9 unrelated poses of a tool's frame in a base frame.
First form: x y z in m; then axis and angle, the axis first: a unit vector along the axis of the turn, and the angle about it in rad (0 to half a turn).
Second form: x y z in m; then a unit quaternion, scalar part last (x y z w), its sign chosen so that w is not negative. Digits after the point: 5 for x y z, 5 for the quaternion.
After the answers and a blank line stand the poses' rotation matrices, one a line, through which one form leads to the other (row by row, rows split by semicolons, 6 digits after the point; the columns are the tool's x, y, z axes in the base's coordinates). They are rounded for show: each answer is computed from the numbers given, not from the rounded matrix.
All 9 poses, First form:
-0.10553, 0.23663, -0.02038, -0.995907, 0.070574, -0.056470, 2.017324
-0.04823, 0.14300, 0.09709, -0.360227, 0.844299, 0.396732, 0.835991
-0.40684, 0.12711, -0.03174, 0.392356, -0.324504, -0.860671, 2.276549
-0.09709, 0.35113, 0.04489, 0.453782, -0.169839, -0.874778, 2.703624
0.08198, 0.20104, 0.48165, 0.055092, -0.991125, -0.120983, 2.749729
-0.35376, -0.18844, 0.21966, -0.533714, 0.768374, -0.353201, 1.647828
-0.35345, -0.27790, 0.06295, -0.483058, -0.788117, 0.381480, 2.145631
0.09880, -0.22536, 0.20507, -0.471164, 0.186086, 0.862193, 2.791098
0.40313, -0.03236, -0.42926, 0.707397, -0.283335, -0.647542, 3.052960
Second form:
-0.10553, 0.23663, -0.02038, -0.84266, 0.05971, -0.04778, 0.53299
-0.04823, 0.14300, 0.09709, -0.14623, 0.34273, 0.16105, 0.91390
-0.40684, 0.12711, -0.03174, 0.35622, -0.29462, -0.78141, 0.41916
-0.09709, 0.35113, 0.04489, 0.44295, -0.16578, -0.85389, 0.21724
0.08198, 0.20104, 0.48165, 0.05404, -0.97216, -0.11867, 0.19468
-0.35376, -0.18844, 0.21966, -0.39164, 0.56384, -0.25918, 0.67935
-0.35345, -0.27790, 0.06295, -0.42439, -0.69240, 0.33515, 0.47765
0.09880, -0.22536, 0.20507, -0.46395, 0.18324, 0.84899, 0.17435
0.40313, -0.03236, -0.42926, 0.70670, -0.28306, -0.64691, 0.04430

0.988303 -0.049704 0.144179; -0.151570 -0.424705 0.892554; 0.016870 -0.903967 -0.427270
0.713207 -0.394591 0.579339; 0.194128 0.905364 0.377663; -0.673535 -0.156886 0.722314
-0.394815 0.445174 -0.803704; -0.864979 -0.475004 0.161810; -0.309729 0.759072 0.572605
-0.513214 0.224128 -0.828479; -0.517860 -0.850647 0.090671; -0.684421 0.475569 0.552631
-0.918359 -0.058862 -0.391347; -0.151272 0.965996 0.209689; 0.365697 0.251769 -0.896035
0.229816 -0.089497 0.969110; -0.793804 0.558877 0.239856; -0.563080 -0.824407 0.057396
-0.183482 0.267525 -0.945920; 0.907864 0.415137 -0.058691; 0.376985 -0.869535 -0.319047
-0.508709 -0.466068 -0.723876; 0.126021 -0.872052 0.472910; -0.851665 0.149350 0.502355
0.002782 -0.342756 -0.939420; -0.457392 -0.835832 0.303606; -0.889261 0.428839 -0.159099

